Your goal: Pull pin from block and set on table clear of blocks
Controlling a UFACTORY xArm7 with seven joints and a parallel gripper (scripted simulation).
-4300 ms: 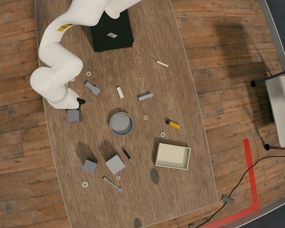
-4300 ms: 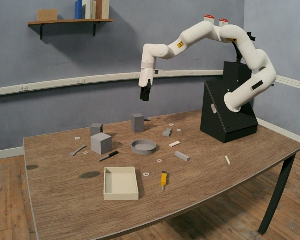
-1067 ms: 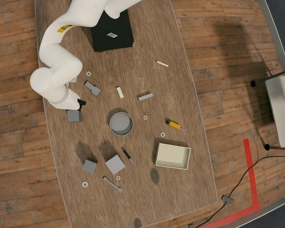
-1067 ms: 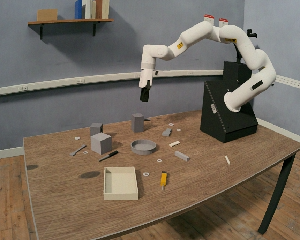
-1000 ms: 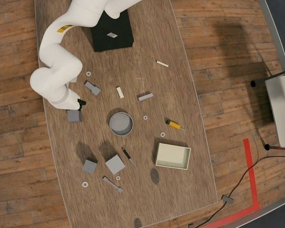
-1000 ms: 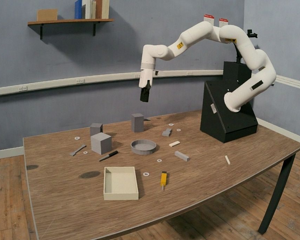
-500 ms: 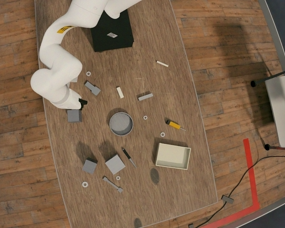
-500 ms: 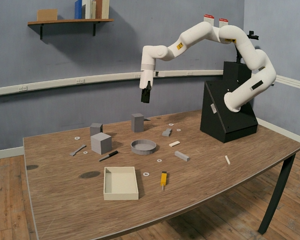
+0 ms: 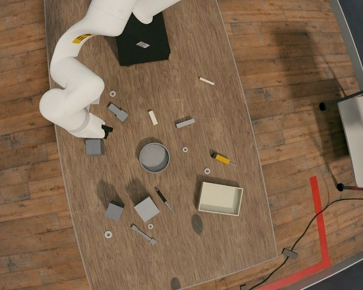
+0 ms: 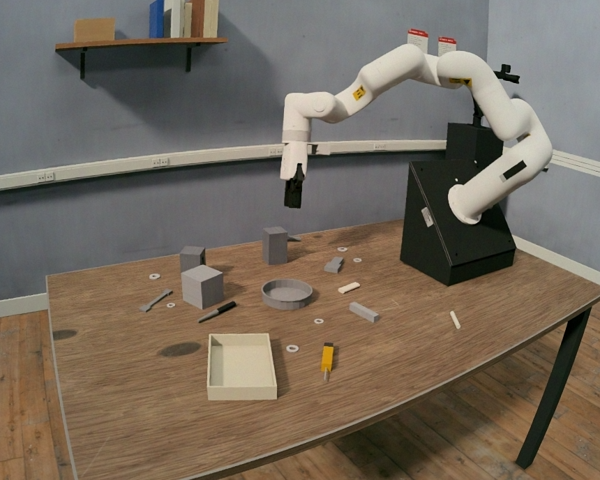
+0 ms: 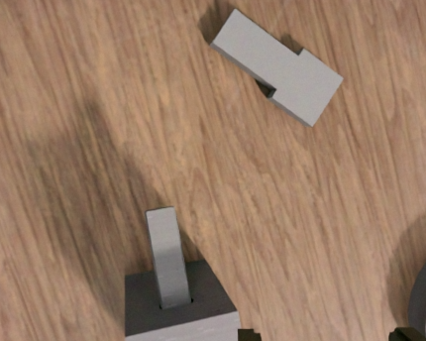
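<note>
Now: the grey pin 120 mm below my hand, 30 mm to the right of it and 10 mm behind it. From my hand the other things lie so: tall grey block 130 mm below, 40 mm to the right, 30 mm ahead; then round grey dish 190 mm to the left, 170 mm below, 90 mm ahead; then white cylinder 200 mm to the left, 180 mm below, 70 mm behind.
</note>
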